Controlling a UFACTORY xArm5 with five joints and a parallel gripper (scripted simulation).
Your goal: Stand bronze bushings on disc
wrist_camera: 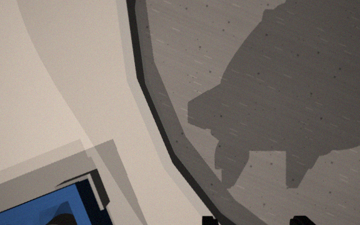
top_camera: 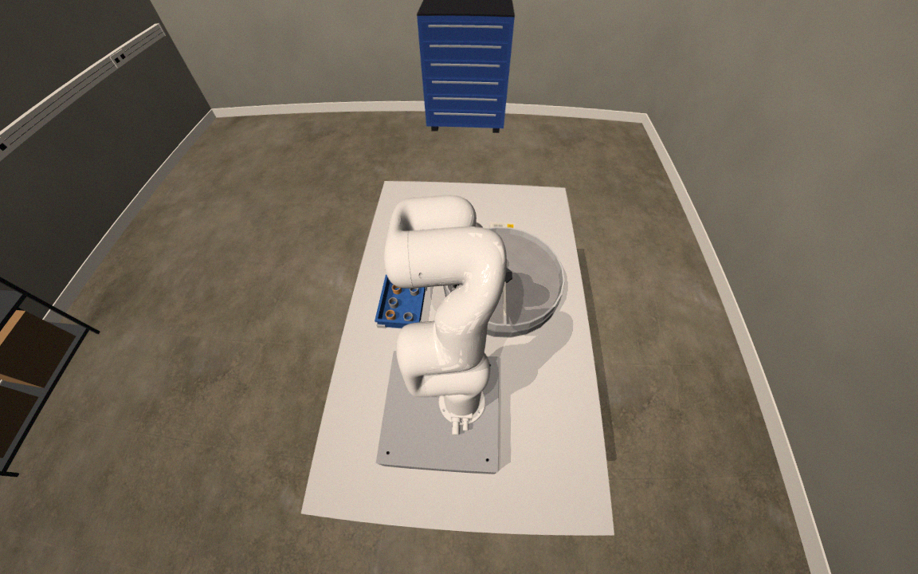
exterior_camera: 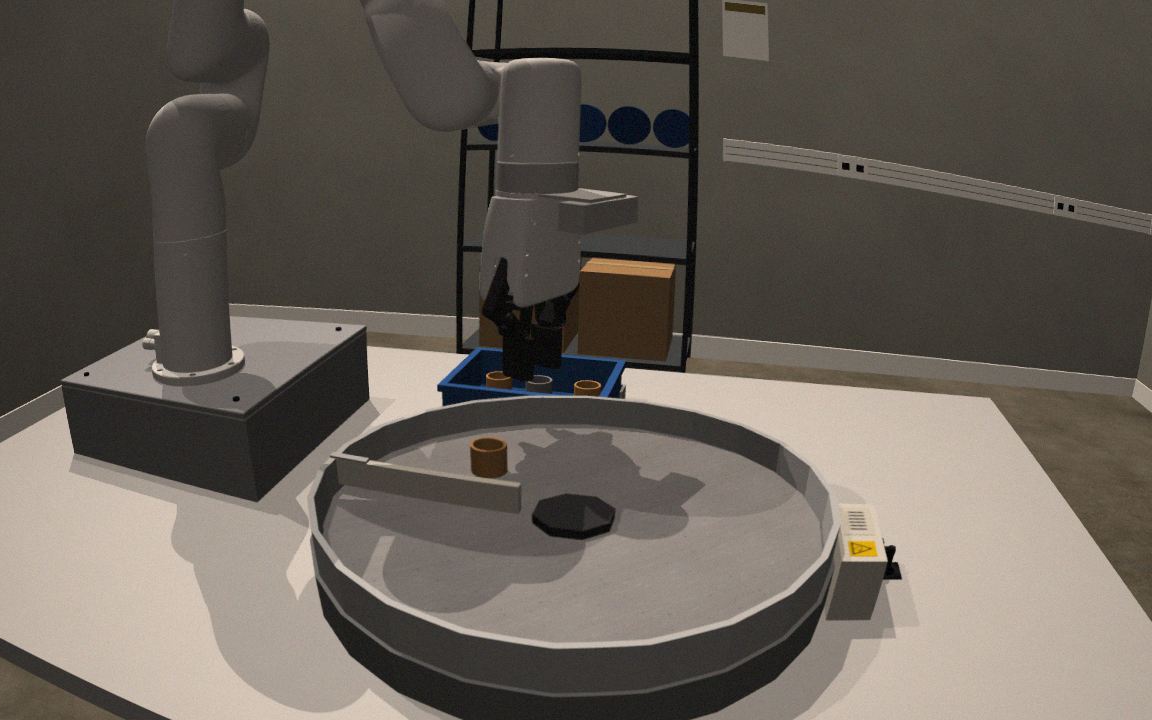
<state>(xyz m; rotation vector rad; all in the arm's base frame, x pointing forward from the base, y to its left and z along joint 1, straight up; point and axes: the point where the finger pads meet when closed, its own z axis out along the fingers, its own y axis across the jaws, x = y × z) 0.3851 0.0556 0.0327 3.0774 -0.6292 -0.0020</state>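
Now: hand 30 mm past the blue crate, 170 mm to the right of it and 100 mm above it. From my hand the other things lie so: turntable disc: 70 mm ahead, 180 mm to the right, 80 mm below.
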